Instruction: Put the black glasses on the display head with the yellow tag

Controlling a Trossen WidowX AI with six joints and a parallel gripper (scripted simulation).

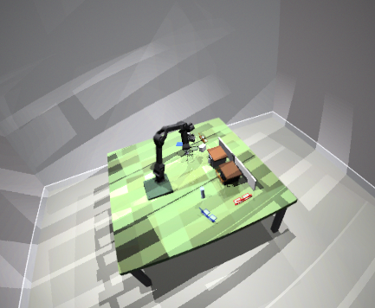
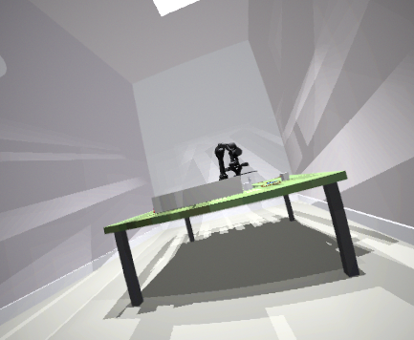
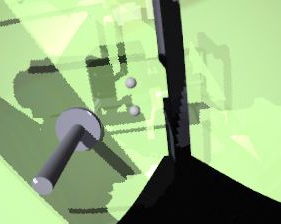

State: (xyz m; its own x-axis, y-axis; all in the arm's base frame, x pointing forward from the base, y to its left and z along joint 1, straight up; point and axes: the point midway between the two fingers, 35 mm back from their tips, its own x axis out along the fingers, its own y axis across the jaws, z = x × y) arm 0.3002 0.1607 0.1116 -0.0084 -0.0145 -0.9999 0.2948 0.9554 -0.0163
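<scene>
My gripper tip is now 70 mm to the right of the pale round disc, 70 mm above it and 10 mm short of it. Round my gripper tip: blue item: 230 mm to the left, 100 mm below; then grey wall panel: 320 mm ahead, 280 mm to the right, 40 mm below.
</scene>
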